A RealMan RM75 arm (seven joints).
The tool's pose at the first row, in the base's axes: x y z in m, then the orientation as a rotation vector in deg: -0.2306, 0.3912, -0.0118, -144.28, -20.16, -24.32
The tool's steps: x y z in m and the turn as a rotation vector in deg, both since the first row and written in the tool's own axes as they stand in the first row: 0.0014, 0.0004, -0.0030, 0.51, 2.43, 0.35; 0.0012, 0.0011, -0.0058, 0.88, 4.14, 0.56; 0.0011, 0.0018, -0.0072, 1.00, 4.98, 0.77; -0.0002, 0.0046, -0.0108, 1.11, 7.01, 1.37; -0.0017, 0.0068, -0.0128, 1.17, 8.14, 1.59
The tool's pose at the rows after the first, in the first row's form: -0.2299, 0.3894, -0.0091, -143.07, -18.85, -27.05; -0.2304, 0.3872, -0.0073, -142.17, -17.97, -28.97; -0.2306, 0.3859, -0.0065, -141.79, -17.40, -29.88; -0.2317, 0.3814, -0.0055, -141.02, -15.87, -32.09; -0.2328, 0.3782, -0.0055, -140.57, -15.16, -33.35
